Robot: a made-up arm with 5 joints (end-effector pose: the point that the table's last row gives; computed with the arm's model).
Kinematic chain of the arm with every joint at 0, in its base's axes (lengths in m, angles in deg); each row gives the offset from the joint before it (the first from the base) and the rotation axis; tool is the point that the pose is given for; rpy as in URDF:
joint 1: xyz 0 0 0.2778 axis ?
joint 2: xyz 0 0 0 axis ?
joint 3: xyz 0.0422 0 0.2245 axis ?
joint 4: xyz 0.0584 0 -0.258 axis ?
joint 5: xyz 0.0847 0 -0.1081 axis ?
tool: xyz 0 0 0 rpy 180 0 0
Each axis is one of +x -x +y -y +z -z.
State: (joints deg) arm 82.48 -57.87 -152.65 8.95 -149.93
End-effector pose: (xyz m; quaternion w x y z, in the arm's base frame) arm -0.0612 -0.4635 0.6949 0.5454 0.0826 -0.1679 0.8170
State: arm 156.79 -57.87 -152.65 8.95 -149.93
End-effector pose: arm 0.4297 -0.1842 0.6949 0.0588 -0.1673 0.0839 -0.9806
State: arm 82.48 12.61 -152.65 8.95 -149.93
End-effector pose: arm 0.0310 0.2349 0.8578 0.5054 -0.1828 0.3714 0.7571
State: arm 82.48 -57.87 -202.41 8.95 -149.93
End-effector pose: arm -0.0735 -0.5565 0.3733 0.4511 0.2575 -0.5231 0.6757
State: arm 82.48 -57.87 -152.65 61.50 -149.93
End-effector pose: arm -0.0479 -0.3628 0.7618 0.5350 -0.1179 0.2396 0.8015
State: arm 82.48 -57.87 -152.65 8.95 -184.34
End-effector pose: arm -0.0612 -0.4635 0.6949 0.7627 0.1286 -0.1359 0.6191
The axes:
joint 1: +z
joint 2: +y
joint 3: +y
joint 4: +y
joint 5: -z

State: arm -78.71 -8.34 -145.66 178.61 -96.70
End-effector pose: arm 0.0199 -0.0998 0.6300 0.2129 -0.9650 -0.1528 0.0085
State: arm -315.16 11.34 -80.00 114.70 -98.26
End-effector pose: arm 0.2326 0.2313 0.3141 0.1758 -0.2913 -0.8731 0.3493
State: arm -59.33 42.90 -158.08 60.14 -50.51
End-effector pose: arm 0.2701 -0.4554 0.5836 0.3781 0.8842 -0.0682 0.2656
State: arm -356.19 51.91 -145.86 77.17 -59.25
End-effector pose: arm 0.5671 0.0378 0.3801 0.0679 0.8432 0.5173 0.1292
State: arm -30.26 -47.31 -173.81 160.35 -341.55
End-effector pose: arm -0.1852 0.1080 0.6381 0.0520 0.7859 -0.3557 0.5031
